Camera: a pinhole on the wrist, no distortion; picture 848 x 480 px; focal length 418.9 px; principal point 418.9 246.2 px. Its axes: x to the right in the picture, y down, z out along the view. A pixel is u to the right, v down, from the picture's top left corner.
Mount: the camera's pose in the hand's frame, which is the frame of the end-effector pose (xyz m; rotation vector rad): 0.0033 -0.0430 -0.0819 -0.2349 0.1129 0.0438
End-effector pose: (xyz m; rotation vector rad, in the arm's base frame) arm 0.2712 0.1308 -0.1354 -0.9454 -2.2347 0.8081
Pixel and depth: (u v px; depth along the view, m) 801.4 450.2 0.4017
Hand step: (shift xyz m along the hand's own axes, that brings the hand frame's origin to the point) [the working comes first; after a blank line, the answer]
In the camera's frame: 0.3668 0.1956 0.4017

0.3991 0.2524 0.2185
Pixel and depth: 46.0 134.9 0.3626
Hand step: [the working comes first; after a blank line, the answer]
In the camera's frame: -0.3228 -0.0963 0.3626

-0.2731 -0.0612 0.3283
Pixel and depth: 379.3 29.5 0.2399
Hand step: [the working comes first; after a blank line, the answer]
In the camera's frame: -0.0227 -0.1241 0.2399

0.0133 -0.1080 0.1811
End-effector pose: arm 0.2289 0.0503 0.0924 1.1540 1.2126 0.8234
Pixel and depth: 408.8 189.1 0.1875
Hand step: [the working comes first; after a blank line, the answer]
In the camera's frame: -0.0045 -0.0256 0.1875

0.0202 -0.0240 0.1057
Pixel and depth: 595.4 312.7 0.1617
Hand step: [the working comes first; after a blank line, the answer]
In the camera's frame: 0.0681 0.0257 0.1617

0.0867 0.0219 0.0605
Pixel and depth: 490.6 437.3 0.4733
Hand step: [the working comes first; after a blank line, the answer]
In the camera's frame: 0.0810 0.2159 0.4733

0.1219 0.2803 0.3164
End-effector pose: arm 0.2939 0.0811 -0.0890 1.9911 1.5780 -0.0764
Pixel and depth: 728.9 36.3 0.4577
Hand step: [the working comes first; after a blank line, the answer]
In the camera's frame: 0.3387 -0.2293 0.4577

0.4012 -0.1482 0.3735
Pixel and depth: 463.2 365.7 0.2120
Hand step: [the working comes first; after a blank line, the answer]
In the camera's frame: 0.0224 0.0605 0.2120

0.0447 0.0662 0.1064
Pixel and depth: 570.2 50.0 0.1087
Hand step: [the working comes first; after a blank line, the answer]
In the camera's frame: 0.0393 -0.0509 0.1087

0.0567 -0.0658 0.0302
